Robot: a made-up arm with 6 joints. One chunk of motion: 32 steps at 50 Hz.
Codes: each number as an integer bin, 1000 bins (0 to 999) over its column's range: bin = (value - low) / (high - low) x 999, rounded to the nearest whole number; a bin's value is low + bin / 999 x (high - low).
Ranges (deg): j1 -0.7..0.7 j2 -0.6..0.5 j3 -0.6..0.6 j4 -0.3..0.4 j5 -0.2..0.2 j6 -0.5..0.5
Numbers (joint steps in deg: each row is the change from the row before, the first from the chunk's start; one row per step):
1: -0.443 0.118 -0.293 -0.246 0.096 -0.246
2: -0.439 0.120 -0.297 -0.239 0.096 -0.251
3: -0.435 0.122 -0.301 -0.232 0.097 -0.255
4: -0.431 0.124 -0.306 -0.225 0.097 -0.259
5: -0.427 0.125 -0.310 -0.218 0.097 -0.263
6: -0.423 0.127 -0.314 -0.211 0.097 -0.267
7: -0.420 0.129 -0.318 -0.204 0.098 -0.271
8: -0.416 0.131 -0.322 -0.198 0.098 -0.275
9: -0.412 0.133 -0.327 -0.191 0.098 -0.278
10: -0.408 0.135 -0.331 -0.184 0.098 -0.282
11: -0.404 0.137 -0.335 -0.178 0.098 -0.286
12: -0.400 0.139 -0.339 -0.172 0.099 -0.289
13: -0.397 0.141 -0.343 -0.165 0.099 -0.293
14: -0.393 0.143 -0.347 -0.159 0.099 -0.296
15: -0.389 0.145 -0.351 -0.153 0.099 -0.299
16: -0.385 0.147 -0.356 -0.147 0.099 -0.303
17: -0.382 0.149 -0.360 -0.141 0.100 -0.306
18: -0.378 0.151 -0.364 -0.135 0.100 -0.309
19: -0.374 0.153 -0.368 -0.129 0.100 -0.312
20: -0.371 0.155 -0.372 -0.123 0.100 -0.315
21: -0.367 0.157 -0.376 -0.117 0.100 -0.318
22: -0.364 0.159 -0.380 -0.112 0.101 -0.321
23: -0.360 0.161 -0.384 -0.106 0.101 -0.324
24: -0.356 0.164 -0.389 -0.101 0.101 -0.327
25: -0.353 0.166 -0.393 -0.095 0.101 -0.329
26: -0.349 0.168 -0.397 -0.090 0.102 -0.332
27: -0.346 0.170 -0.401 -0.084 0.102 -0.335
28: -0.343 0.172 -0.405 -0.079 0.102 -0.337
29: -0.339 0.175 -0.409 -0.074 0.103 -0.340
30: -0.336 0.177 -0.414 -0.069 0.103 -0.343
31: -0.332 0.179 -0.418 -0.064 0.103 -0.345
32: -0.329 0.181 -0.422 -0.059 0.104 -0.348
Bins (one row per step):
1: 183 652 256 77 739 254
2: 186 654 252 87 739 249
3: 189 656 249 97 742 245
4: 192 658 245 107 742 241
5: 195 658 241 117 742 237
6: 198 660 238 127 742 233
7: 200 662 235 137 744 229
8: 203 664 231 146 744 225
9: 206 666 227 156 744 222
10: 208 668 224 166 744 218
11: 211 669 221 174 744 214
12: 214 671 217 183 747 211
13: 216 673 214 193 747 207
14: 219 675 211 201 747 204
15: 222 677 207 210 747 201
16: 225 678 203 218 747 197
17: 227 680 200 227 749 194
18: 230 682 196 235 749 191
19: 233 684 193 244 749 188
20: 235 686 190 253 749 185
21: 238 687 186 261 749 182
22: 240 689 183 268 752 179
23: 243 691 180 277 752 176
24: 245 694 176 284 752 173
25: 248 696 172 293 752 171
26: 250 697 169 300 754 168
27: 253 699 166 308 754 165
28: 255 701 162 315 754 163
29: 258 704 159 323 757 160
30: 260 706 155 330 757 157
31: 263 707 152 337 757 155
32: 265 709 148 344 759 152

